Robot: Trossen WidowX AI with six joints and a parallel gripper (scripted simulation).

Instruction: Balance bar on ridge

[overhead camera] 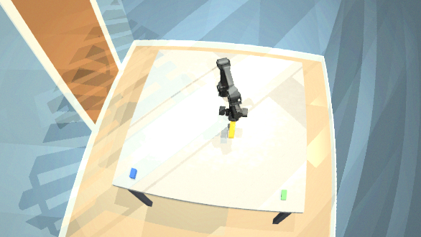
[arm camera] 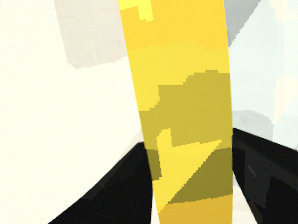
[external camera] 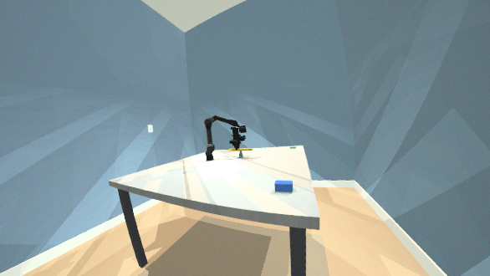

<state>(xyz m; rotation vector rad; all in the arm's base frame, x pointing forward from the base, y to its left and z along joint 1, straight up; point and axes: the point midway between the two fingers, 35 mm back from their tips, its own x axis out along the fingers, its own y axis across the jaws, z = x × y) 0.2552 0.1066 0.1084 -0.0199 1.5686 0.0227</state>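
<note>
Right now my gripper tip is 30 mm short of the yellow bar. From my gripper tip the other things lie so: green block (480 mm ahead, 390 mm to the left, 70 mm below); then blue block (480 mm ahead, 610 mm to the right, 60 mm below).
</note>
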